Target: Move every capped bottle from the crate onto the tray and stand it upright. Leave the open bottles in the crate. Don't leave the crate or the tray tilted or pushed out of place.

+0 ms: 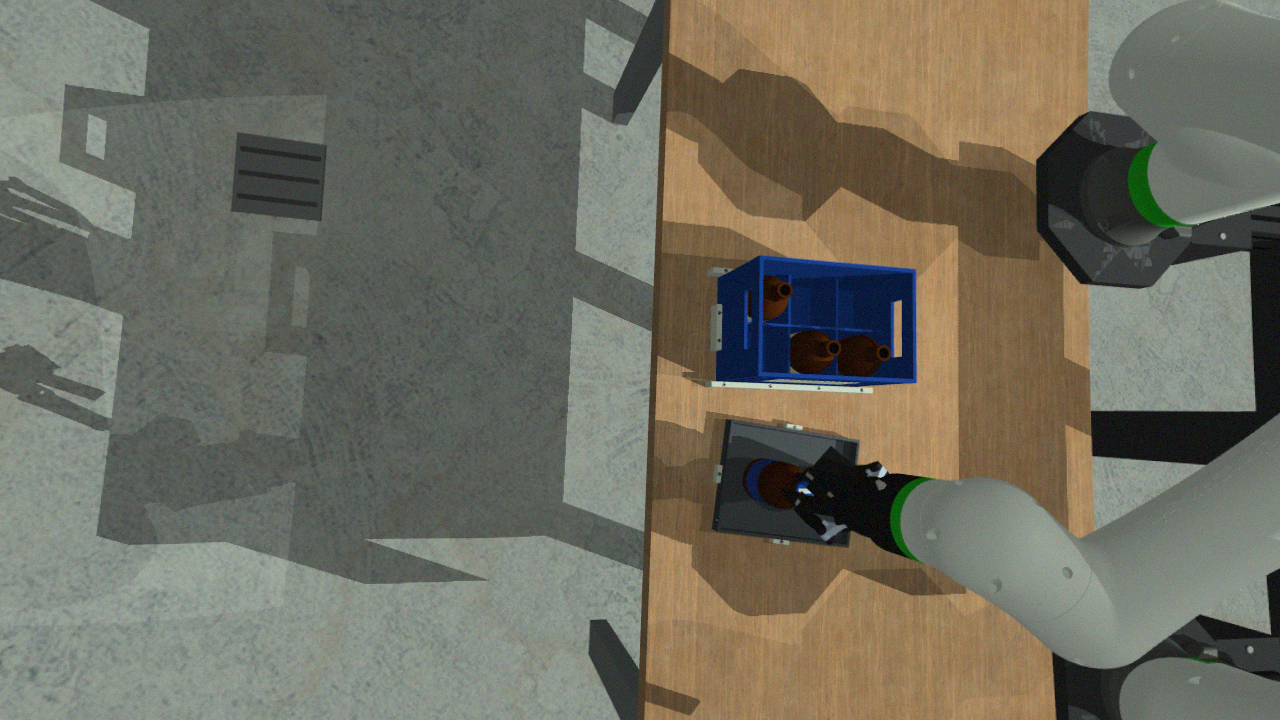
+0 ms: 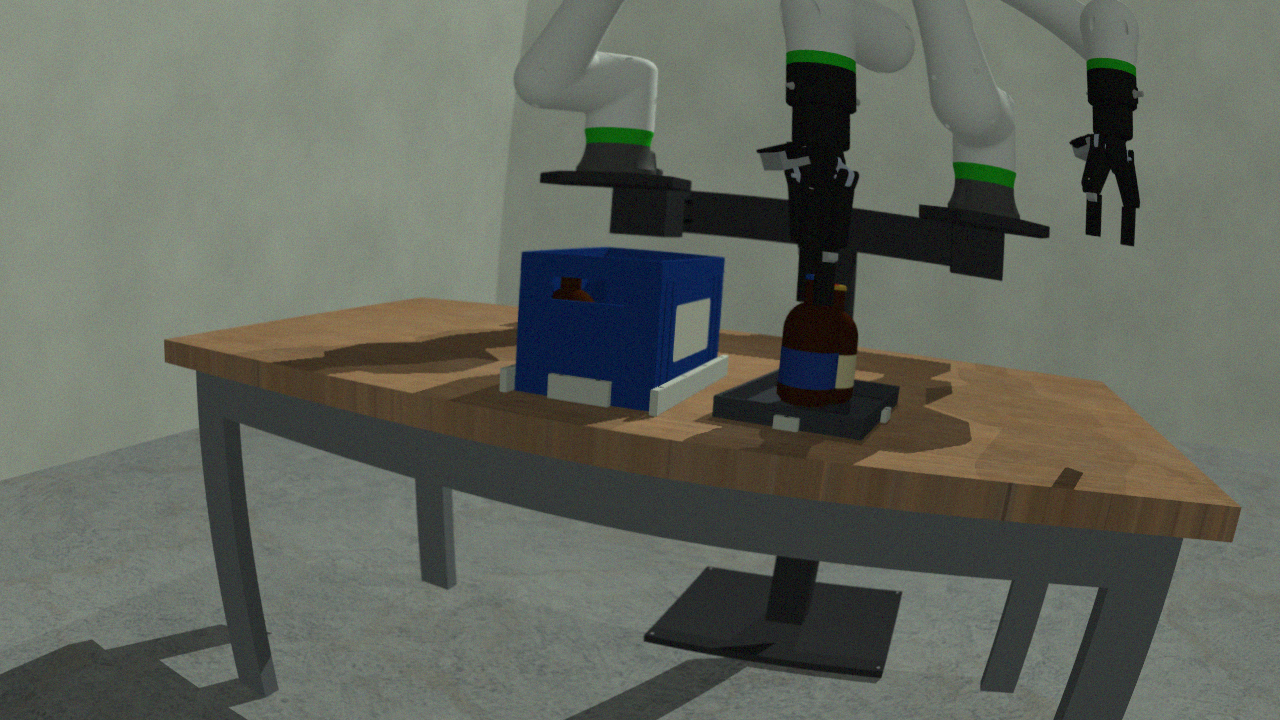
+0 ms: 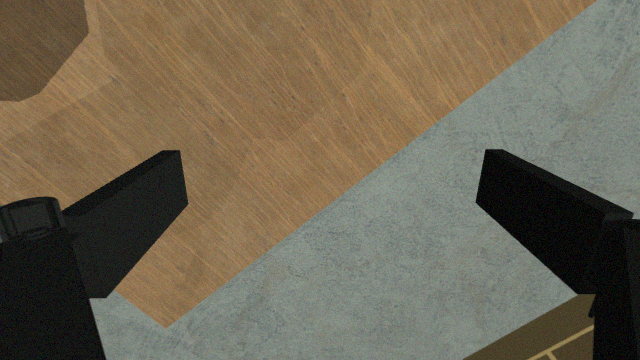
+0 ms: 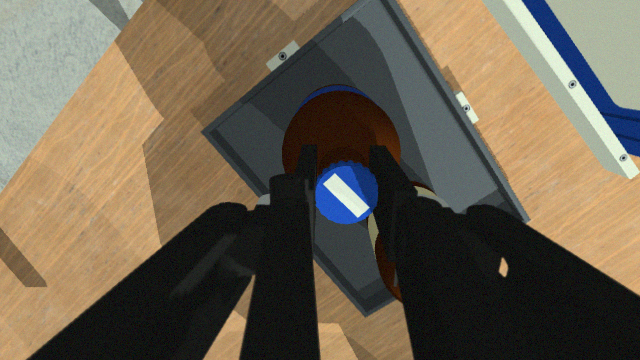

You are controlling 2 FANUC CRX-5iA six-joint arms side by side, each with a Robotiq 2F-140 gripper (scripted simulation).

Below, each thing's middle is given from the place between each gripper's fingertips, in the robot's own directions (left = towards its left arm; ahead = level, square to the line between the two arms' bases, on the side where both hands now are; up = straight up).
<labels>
The blue-capped bottle (image 2: 810, 347) is 7 cm below my right hand. The rest, counted from my right hand: blue crate (image 2: 669, 324): 6 cm behind, 26 cm to the right, 9 cm below; then dark tray (image 1: 735, 512): 6 cm behind, 1 cm to the left, 16 cm below; then yellow-capped bottle (image 4: 386, 269): 11 cm behind, 1 cm to the left, 9 cm below.
Now: left hand (image 2: 1110, 240) 15 cm short of the yellow-capped bottle, 47 cm to the left of it and 22 cm above it. Also, from my left hand: blue crate (20 cm ahead, 74 cm to the right, 22 cm below); dark tray (20 cm ahead, 47 cm to the right, 29 cm below); blue-capped bottle (26 cm ahead, 48 cm to the right, 20 cm below).
</labels>
